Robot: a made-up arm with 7 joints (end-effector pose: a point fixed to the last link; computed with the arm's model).
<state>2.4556 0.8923 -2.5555 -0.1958 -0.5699 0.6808 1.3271</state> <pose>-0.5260 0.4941 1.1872 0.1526 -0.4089 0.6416 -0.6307</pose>
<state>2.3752 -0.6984 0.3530 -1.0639 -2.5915 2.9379 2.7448</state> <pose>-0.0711 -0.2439 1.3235 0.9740 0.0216 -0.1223 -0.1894</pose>
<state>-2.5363 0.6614 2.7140 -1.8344 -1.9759 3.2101 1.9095</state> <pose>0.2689 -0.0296 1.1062 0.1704 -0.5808 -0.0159 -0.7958</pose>
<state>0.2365 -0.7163 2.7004 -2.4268 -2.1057 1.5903 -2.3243</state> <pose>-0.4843 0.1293 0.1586 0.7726 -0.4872 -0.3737 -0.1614</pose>
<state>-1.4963 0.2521 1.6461 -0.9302 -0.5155 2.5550 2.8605</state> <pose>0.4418 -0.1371 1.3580 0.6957 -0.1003 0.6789 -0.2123</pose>
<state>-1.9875 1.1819 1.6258 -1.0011 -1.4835 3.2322 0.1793</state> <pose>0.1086 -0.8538 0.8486 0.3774 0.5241 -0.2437 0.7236</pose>
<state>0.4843 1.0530 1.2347 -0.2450 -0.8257 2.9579 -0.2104</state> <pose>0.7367 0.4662 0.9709 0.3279 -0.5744 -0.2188 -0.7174</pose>
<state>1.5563 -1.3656 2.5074 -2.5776 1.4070 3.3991 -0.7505</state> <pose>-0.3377 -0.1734 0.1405 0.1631 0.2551 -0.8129 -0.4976</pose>
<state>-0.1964 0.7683 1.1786 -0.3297 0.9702 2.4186 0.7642</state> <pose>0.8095 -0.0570 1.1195 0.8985 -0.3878 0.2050 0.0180</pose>
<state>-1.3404 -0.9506 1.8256 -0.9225 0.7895 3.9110 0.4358</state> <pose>0.1799 0.7944 0.8930 0.5621 -0.2787 -0.1291 -0.7679</pose>
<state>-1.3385 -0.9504 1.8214 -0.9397 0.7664 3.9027 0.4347</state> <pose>0.1851 0.7939 0.8906 0.5500 -0.2844 -0.1385 -0.7730</pose>
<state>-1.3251 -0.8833 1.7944 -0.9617 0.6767 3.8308 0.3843</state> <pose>0.1918 0.7645 0.9447 0.5024 -0.2917 -0.1602 -0.7980</pose>
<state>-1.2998 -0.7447 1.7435 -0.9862 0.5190 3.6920 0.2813</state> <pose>0.2055 0.6939 1.0497 0.4100 -0.3057 -0.1860 -0.8390</pose>
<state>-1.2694 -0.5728 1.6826 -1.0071 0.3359 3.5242 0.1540</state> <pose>0.2322 0.5893 1.1607 0.2910 -0.3329 -0.2014 -0.8740</pose>
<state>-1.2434 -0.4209 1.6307 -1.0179 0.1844 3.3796 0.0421</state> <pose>0.2659 0.4837 1.2385 0.1867 -0.3676 -0.2044 -0.8878</pose>
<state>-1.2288 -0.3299 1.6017 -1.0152 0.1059 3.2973 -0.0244</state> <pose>0.2882 0.4150 1.2768 0.1312 -0.3903 -0.2009 -0.8889</pose>
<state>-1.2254 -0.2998 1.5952 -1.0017 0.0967 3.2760 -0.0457</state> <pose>0.2913 0.3901 1.2912 0.1228 -0.3927 -0.1946 -0.8904</pose>
